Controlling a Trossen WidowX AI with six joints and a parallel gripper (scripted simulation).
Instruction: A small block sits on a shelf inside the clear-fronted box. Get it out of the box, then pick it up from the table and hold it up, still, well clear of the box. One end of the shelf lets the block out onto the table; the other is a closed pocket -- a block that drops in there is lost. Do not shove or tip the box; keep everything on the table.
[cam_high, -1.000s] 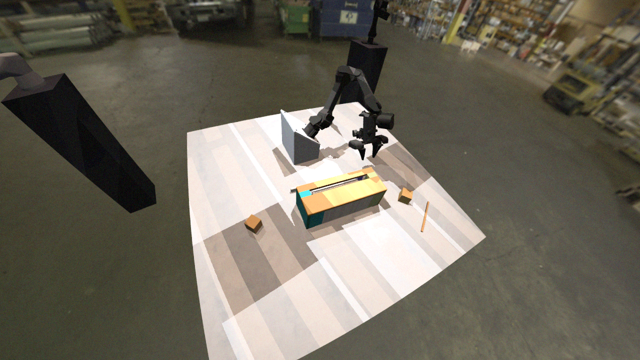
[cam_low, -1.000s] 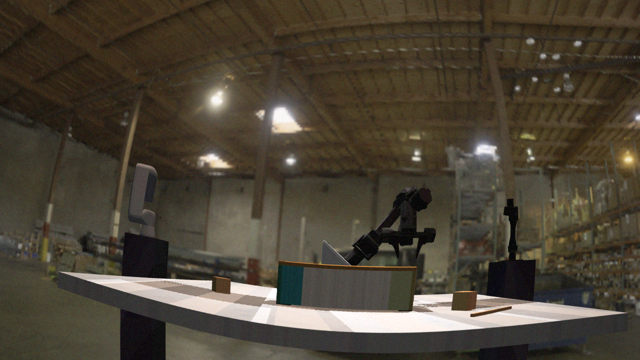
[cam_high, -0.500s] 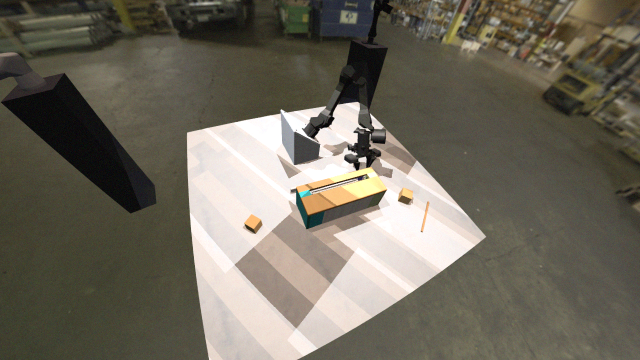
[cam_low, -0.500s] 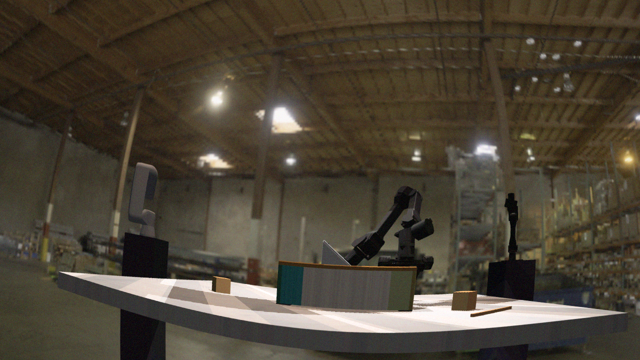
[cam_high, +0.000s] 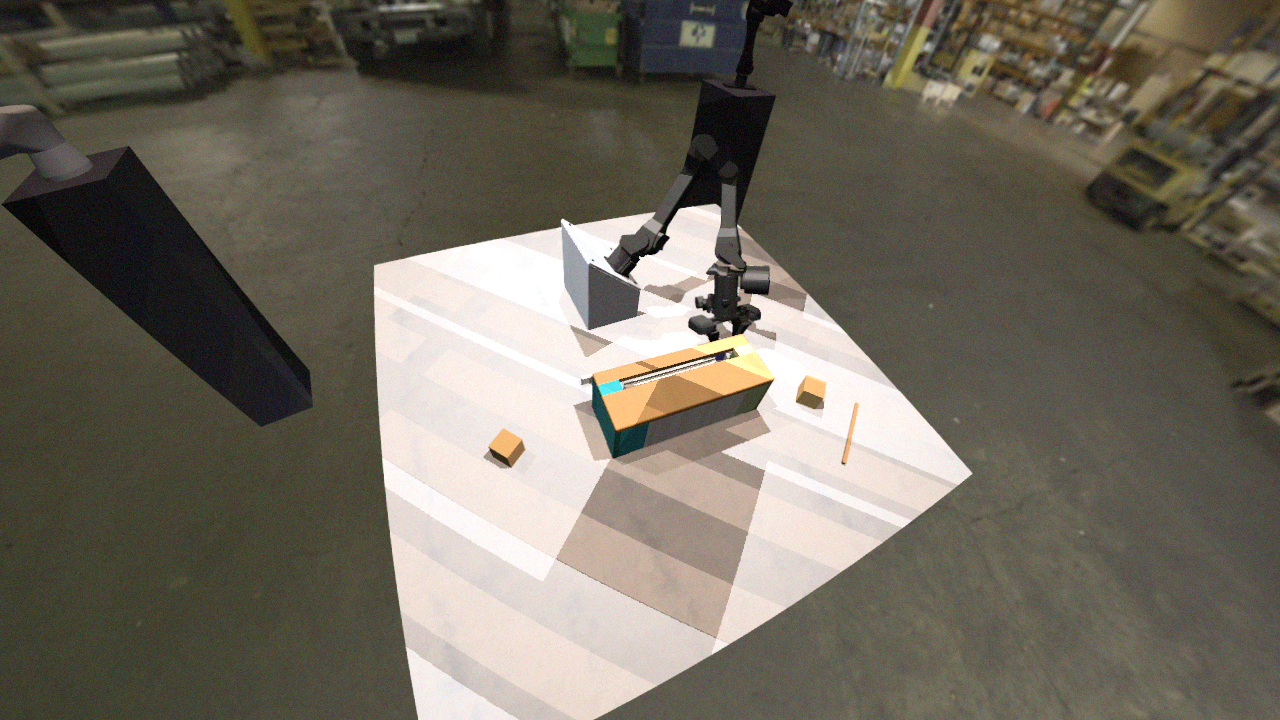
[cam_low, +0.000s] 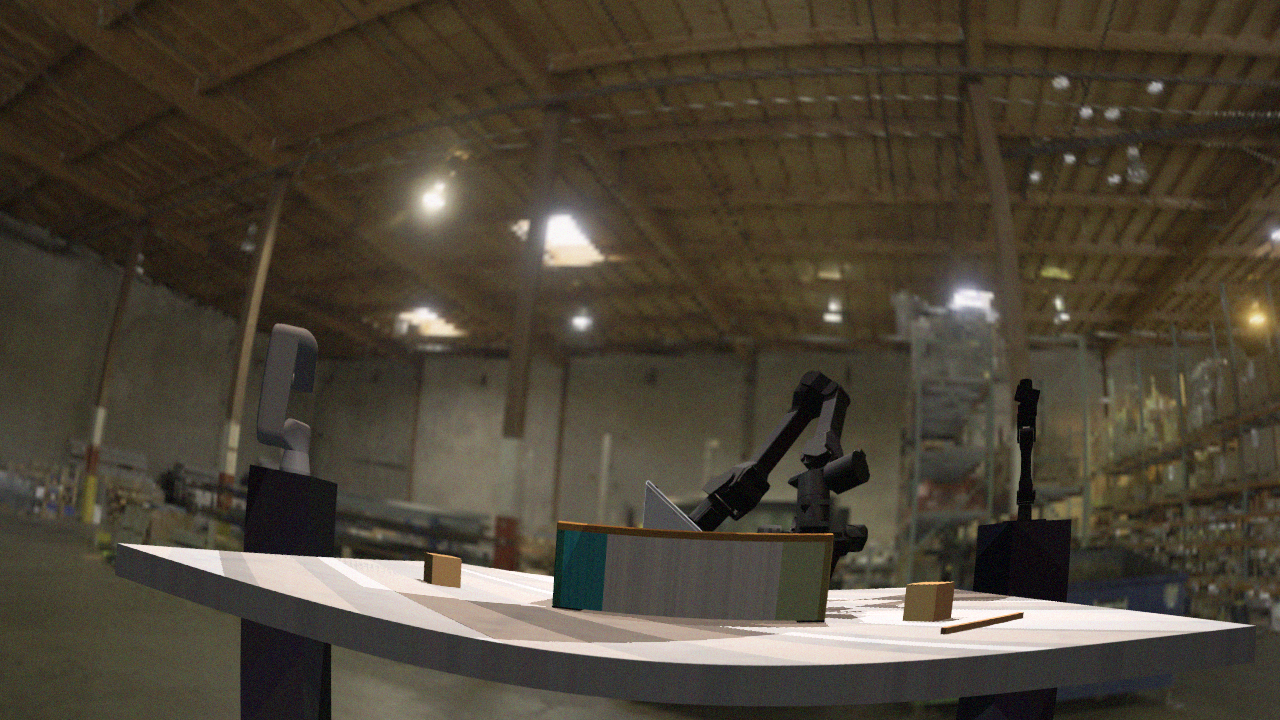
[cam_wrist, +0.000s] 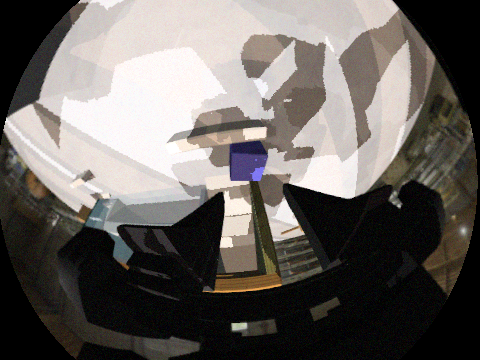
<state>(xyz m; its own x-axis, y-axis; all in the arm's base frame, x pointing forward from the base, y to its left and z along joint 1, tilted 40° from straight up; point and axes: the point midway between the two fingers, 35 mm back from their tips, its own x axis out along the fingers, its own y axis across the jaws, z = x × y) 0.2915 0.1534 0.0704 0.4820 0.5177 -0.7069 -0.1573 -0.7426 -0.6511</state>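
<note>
My gripper tip is now 3 cm above the blue-purple block and 2 cm past it. Also, from my gripper tip: long box 19 cm to the right, 3 cm ahead, 1 cm above; then thin orange stick 35 cm ahead, 16 cm to the left, 4 cm below.
</note>
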